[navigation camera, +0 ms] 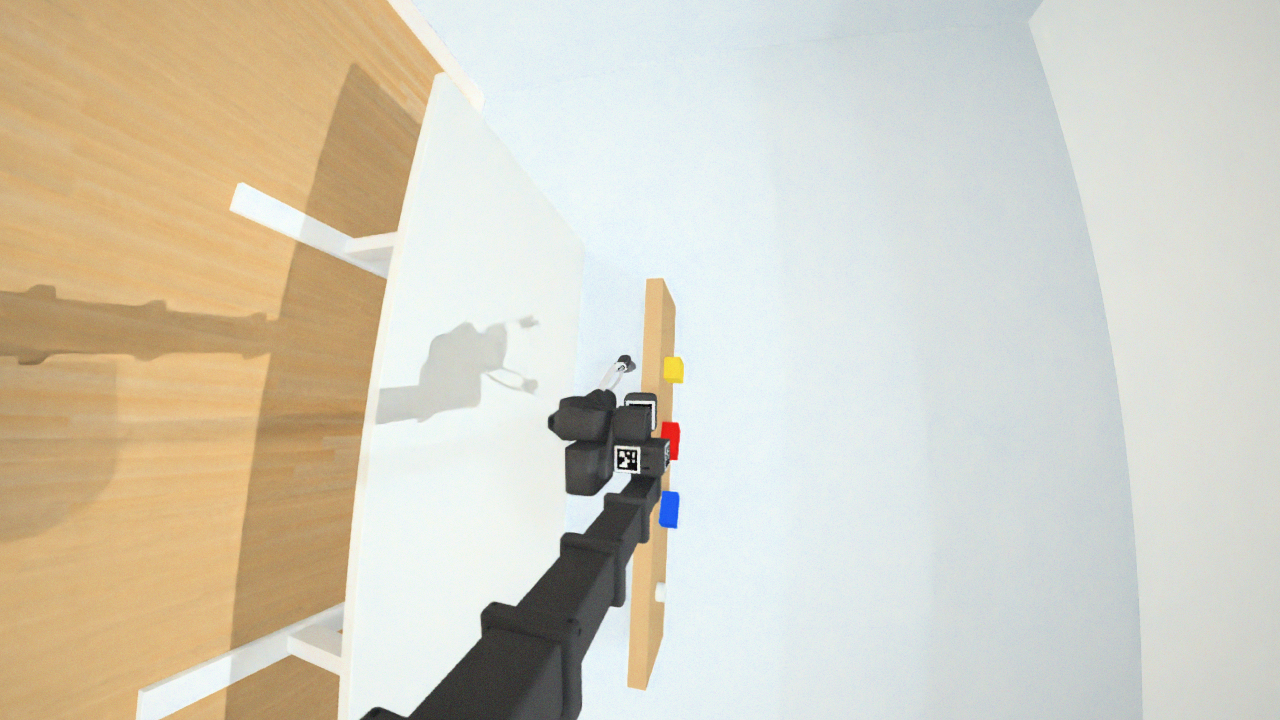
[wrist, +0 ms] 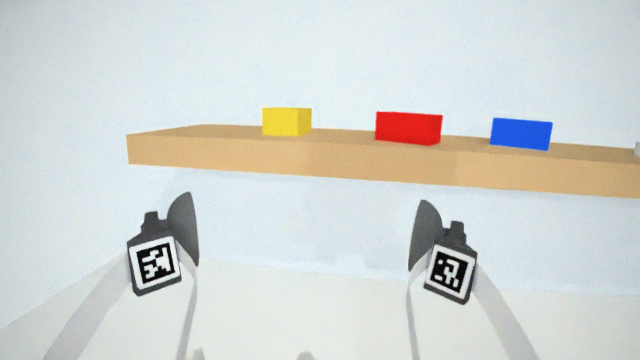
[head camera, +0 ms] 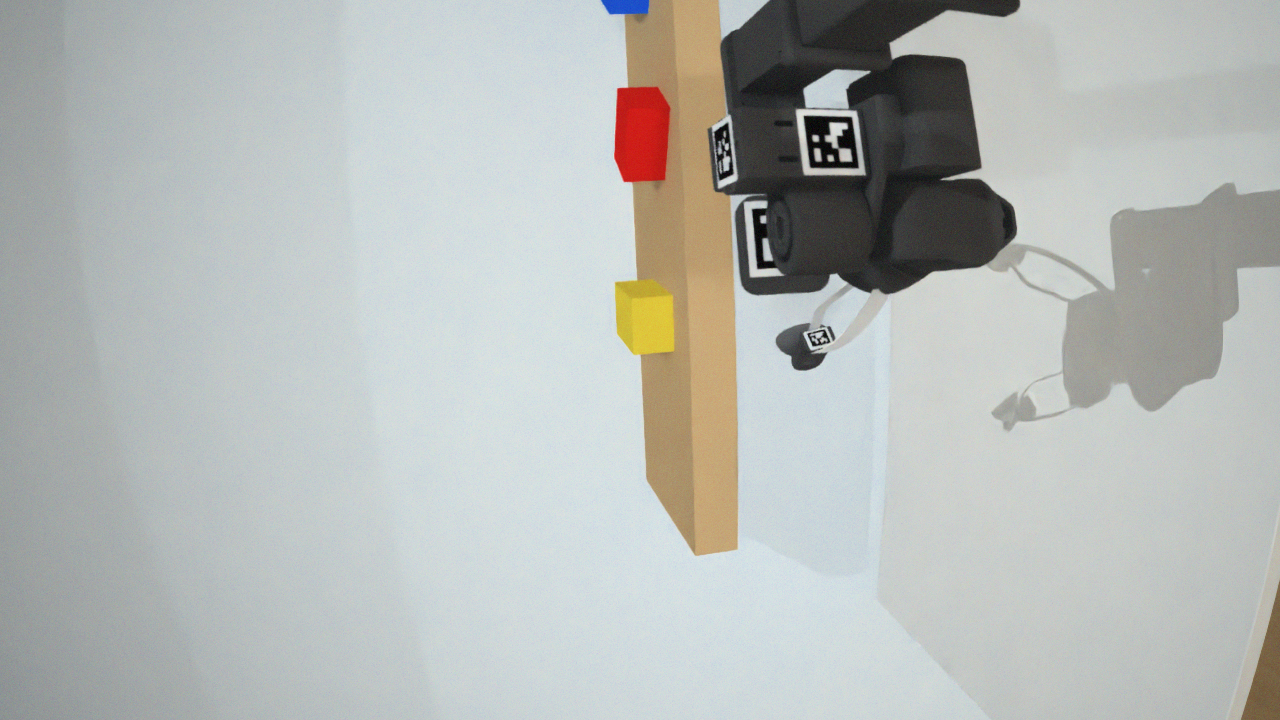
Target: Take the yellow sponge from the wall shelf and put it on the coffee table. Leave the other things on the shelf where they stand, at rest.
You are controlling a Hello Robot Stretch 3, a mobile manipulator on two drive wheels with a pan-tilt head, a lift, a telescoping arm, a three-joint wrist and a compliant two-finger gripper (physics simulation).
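Note:
The yellow sponge is a small block standing on the wooden wall shelf, near one end, at the left in the wrist view. My gripper is open and empty, with its fingertips wide apart. In the wrist view it shows lower than the shelf, in front of it, with the sponge above the gap between the fingers. In the head and navigation views one fingertip shows and the other is hidden behind the wrist. The white coffee table is below the gripper.
A red block stands beside the sponge on the shelf. A blue block stands past it, then a small white thing. The wall is behind the shelf. My arm extends over the table.

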